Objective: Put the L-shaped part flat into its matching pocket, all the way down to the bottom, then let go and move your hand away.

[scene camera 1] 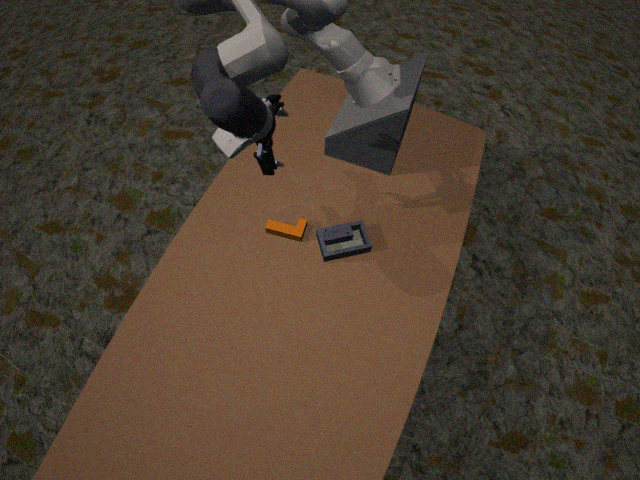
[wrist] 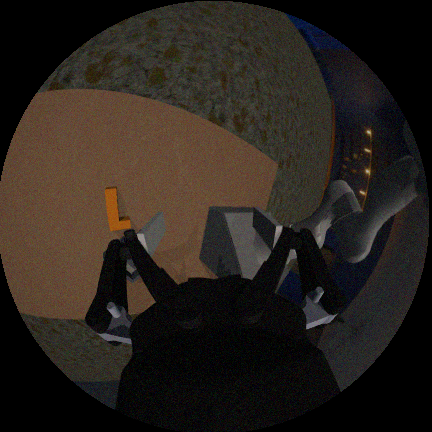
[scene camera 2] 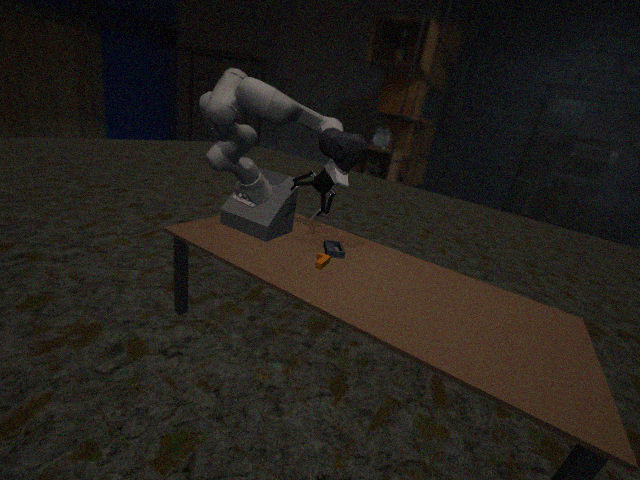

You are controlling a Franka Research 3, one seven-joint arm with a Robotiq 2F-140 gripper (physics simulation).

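The orange L-shaped part (scene camera 1: 284, 228) (scene camera 2: 321, 261) (wrist: 112, 207) lies flat on the table. Beside it, a small gap apart, stands the dark grey pocket tray (scene camera 1: 347, 253) (scene camera 2: 336, 254), with a raised block inside and a pale L-shaped floor showing. In the wrist view the tray is largely hidden behind the finger at the left. My gripper (scene camera 1: 279, 137) (scene camera 2: 304, 200) (wrist: 208, 218) is open with nothing between its fingers. It hangs tilted, well above the table, between the robot's base and the part, and touches neither part nor tray.
The grey wedge-shaped base (scene camera 1: 361, 136) (scene camera 2: 258, 217) (wrist: 245, 240) carries the arm at the far end of the brown table (scene camera 1: 248, 335) (scene camera 2: 439, 320) (wrist: 65, 150). A wooden shelf unit (scene camera 2: 428, 46) stands in the background beyond the table.
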